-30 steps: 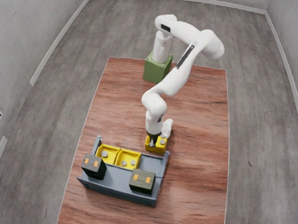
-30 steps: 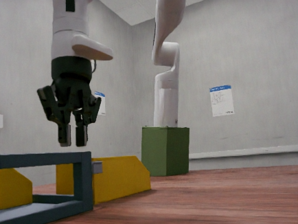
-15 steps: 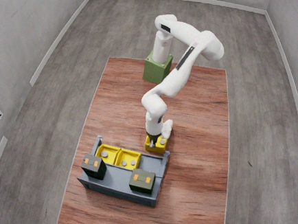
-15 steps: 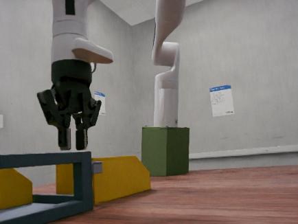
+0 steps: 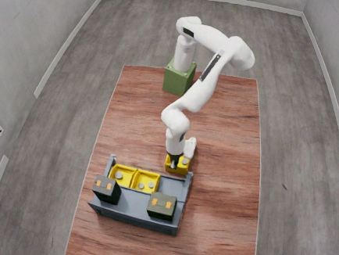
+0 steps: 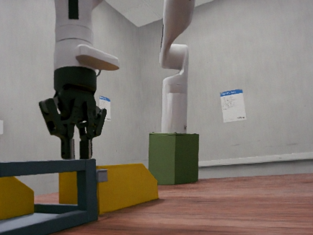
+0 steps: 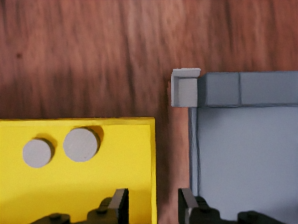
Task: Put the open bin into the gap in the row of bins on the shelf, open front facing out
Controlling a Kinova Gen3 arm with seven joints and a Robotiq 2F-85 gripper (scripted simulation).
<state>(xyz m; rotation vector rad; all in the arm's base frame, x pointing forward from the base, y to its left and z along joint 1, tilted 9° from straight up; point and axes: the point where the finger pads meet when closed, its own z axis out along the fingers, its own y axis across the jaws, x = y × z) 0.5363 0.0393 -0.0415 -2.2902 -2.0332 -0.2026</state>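
My hand is 90 mm above the grey disc part, 60 mm past it and 30 mm to the right of it. From my hand the other things lie so: grey shelf: 140 mm ahead, 130 mm to the right, 40 mm below.
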